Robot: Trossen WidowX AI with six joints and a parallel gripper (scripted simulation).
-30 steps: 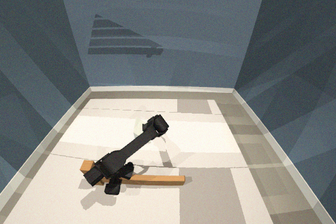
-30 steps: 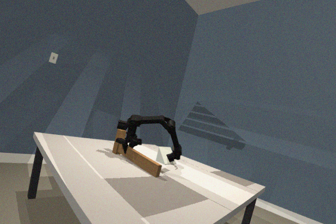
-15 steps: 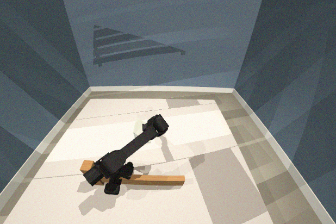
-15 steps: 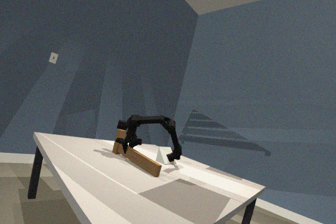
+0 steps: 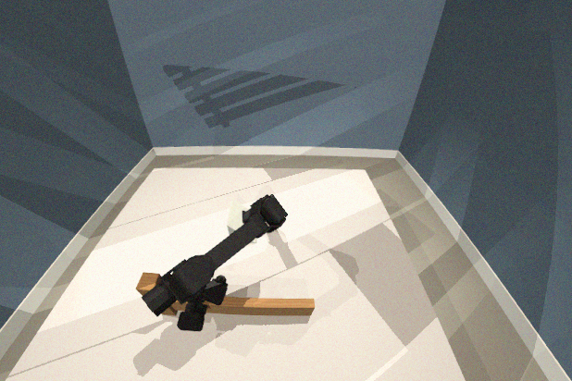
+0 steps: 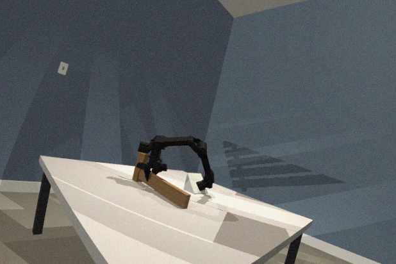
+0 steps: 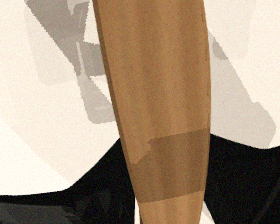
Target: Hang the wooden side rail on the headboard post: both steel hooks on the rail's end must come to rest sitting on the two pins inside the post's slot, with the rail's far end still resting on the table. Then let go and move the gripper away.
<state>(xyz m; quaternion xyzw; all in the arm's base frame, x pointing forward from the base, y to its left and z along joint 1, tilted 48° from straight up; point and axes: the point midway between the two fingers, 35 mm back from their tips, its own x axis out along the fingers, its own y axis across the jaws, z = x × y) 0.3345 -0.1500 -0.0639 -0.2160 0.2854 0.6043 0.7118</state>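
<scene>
Now: the headboard post 20 mm behind my gripper tip, 120 mm to the right of it and 40 mm above it.
</scene>
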